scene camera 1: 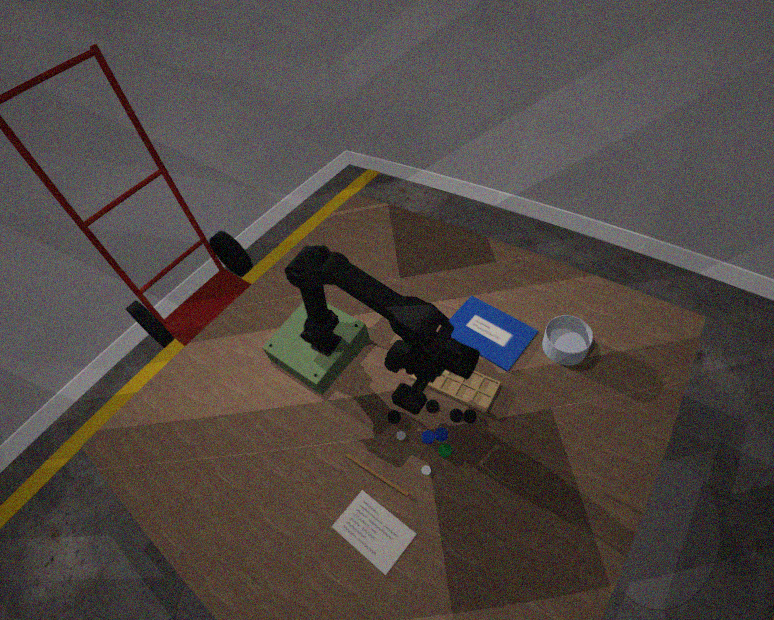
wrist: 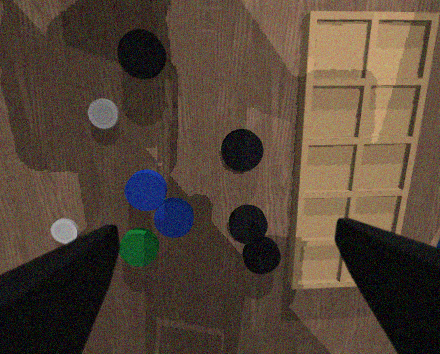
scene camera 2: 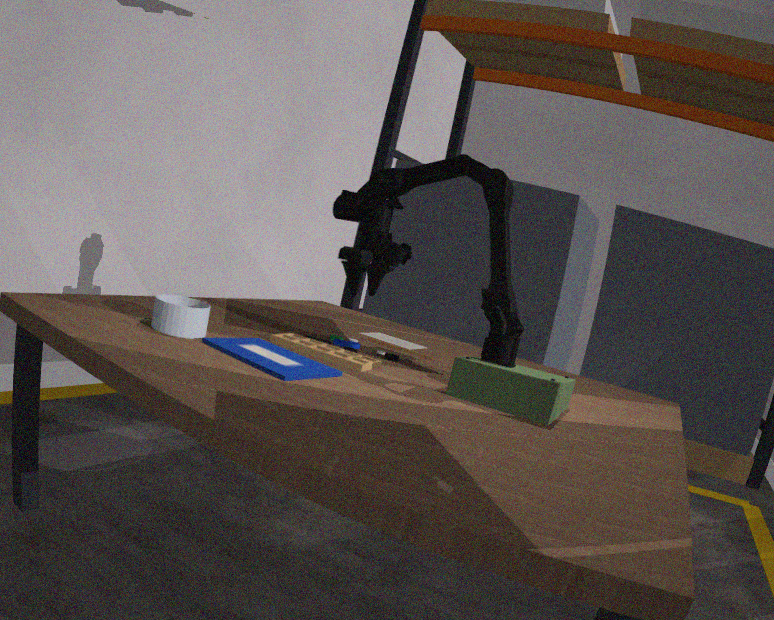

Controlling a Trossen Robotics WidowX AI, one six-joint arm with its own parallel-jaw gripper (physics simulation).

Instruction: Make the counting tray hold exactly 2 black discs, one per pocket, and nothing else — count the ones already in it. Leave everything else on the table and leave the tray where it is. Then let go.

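Observation:
The tan counting tray (scene camera 1: 494,395) (scene camera 2: 369,366) (wrist: 345,15) lies flat; its visible pockets are empty, and a finger hides part of its lower right in the wrist view. Several black discs lie left of it on the table: one (wrist: 142,53) (scene camera 1: 394,416) far off at upper left, one (wrist: 242,150) (scene camera 1: 432,406) nearer, and two close together, one (wrist: 248,224) (scene camera 1: 456,415) against or overlapping the other (wrist: 261,255) (scene camera 1: 470,416). My gripper (wrist: 229,232) (scene camera 2: 363,285) is open and empty, high above the table, its fingers spread on both sides of the close pair in the wrist view.
Two blue discs (wrist: 146,190) (wrist: 174,217), a green disc (wrist: 139,247) and two whitish discs (wrist: 103,113) (wrist: 64,230) lie left of the black ones. A blue folder (scene camera 1: 522,337), a pale round container (scene camera 1: 567,340), a stick (scene camera 1: 377,475) and a paper sheet (scene camera 1: 373,531) are also on the table.

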